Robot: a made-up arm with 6 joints.
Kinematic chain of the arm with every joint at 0, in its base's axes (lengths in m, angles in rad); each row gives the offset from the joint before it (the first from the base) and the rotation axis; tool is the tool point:
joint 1: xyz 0 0 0.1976 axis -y
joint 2: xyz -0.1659 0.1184 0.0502 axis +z
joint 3: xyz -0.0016 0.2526 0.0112 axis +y
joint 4: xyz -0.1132 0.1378 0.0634 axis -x
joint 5: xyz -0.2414 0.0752 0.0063 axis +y
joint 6: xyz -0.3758 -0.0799 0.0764 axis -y
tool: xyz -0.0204 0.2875 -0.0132
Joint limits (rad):
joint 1: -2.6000..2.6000
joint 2: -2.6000..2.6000
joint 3: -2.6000..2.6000
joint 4: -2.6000..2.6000
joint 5: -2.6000..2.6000
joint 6: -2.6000..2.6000
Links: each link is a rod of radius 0.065 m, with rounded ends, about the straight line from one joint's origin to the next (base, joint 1, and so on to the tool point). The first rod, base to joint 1, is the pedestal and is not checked.
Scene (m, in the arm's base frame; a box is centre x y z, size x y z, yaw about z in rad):
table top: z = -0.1
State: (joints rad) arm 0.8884 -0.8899 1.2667 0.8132 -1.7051 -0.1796
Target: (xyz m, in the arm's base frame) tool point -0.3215 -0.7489 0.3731
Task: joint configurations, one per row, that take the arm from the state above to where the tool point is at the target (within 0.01 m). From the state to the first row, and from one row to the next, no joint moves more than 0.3 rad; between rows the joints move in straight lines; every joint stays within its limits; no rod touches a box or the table.
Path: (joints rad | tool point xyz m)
1: 0.9556 -1.1611 1.4889 0.5754 -1.6840 -0.1731 | -0.3102 0.6992 0.4545
2: 1.0228 -1.4322 1.7111 0.3375 -1.6630 -0.1665 | -0.2656 0.5358 0.7194
3: 1.0900 -1.7034 1.9334 0.0997 -1.6419 -0.1600 | -0.2674 0.2303 0.8864
4: 1.1572 -1.9746 2.1556 -0.1381 -1.6209 -0.1535 | -0.3038 -0.1474 0.8865
5: 1.2245 -2.2457 2.3778 -0.3760 -1.5998 -0.1469 | -0.3371 -0.5024 0.7011
6: 1.2917 -2.5169 2.6000 -0.6138 -1.5788 -0.1404 | -0.3215 -0.7489 0.3731

